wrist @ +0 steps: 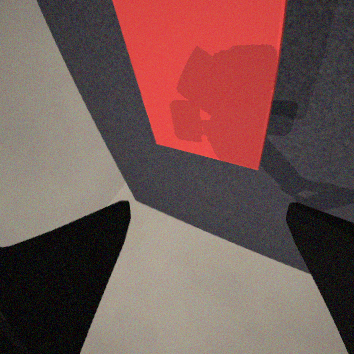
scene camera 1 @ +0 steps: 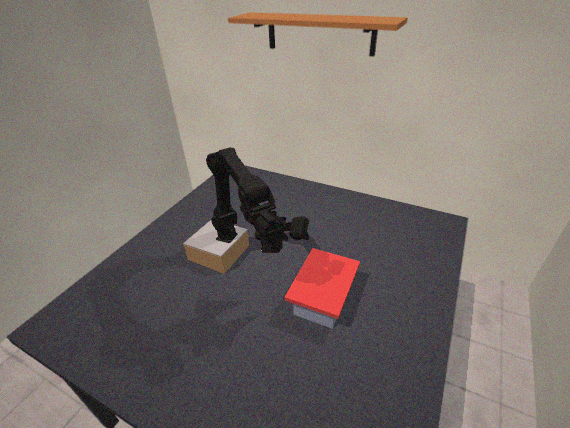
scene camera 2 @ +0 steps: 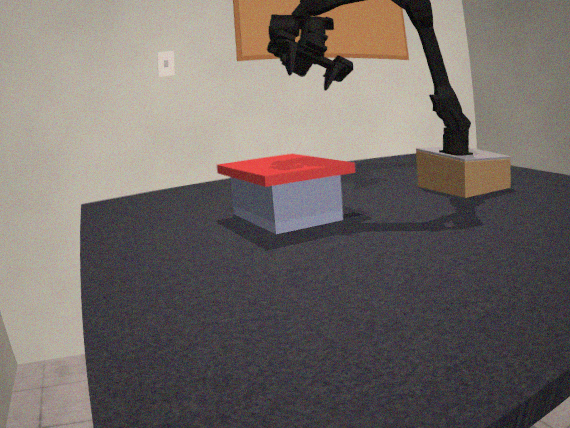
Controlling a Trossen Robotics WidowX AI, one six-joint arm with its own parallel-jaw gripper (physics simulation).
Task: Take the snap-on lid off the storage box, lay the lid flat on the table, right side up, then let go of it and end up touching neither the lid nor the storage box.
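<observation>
The red lid (scene camera 1: pixel 327 285) (scene camera 2: pixel 285 167) (wrist: pixel 200 30) lies level on top of the storage box (scene camera 1: pixel 314 315) (scene camera 2: pixel 307 202), a blue-grey box standing on the table. The lid overhangs the box walls on the sides that show. In the wrist view the lid covers the box. My gripper (scene camera 1: pixel 287 242) (scene camera 2: pixel 309 81) (wrist: pixel 208 210) is open, with a wide gap and nothing between its fingers. It hangs well above the lid's height, apart from the lid and the box. The shadow of the gripper and arm falls on the lid.
The dark table (scene camera 1: pixel 240 370) (scene camera 2: pixel 320 310) (wrist: pixel 210 192) carries the box and the arm's wooden base block (scene camera 1: pixel 205 260) (scene camera 2: pixel 442 175). The block stands to the box's left in scene view 1. A wooden shelf (scene camera 1: pixel 317 21) (scene camera 2: pixel 370 45) is fixed to the wall.
</observation>
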